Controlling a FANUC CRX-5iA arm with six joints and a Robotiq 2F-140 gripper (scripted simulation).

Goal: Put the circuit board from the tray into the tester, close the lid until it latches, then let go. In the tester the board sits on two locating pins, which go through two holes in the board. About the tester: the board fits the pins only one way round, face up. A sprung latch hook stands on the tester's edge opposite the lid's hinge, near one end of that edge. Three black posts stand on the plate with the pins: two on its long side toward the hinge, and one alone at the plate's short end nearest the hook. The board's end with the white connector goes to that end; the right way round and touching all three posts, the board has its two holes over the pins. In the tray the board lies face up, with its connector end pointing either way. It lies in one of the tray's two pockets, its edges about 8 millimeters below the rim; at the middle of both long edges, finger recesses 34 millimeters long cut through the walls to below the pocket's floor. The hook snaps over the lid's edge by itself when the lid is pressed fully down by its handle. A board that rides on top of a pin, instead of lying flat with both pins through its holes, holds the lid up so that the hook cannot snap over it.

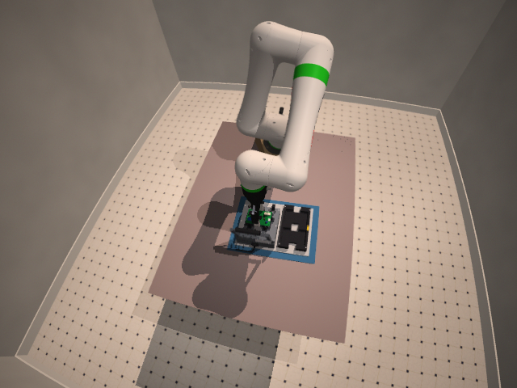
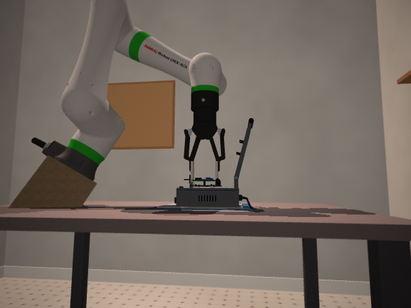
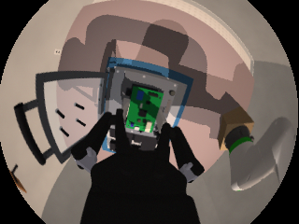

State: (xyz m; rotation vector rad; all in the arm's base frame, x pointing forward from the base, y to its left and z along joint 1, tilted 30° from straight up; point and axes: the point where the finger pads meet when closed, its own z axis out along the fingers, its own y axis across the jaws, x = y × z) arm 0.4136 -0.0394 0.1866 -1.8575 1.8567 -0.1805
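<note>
Now: hand 2 cm above the green circuit board. Also, from my hand: latch hook: 6 cm behind, 5 cm to the left, 2 cm below; then tester: 4 cm to the left, 3 cm ahead, 1 cm above; then tester plate: 4 cm below, 1 cm to the left, 1 cm ahead.
</note>
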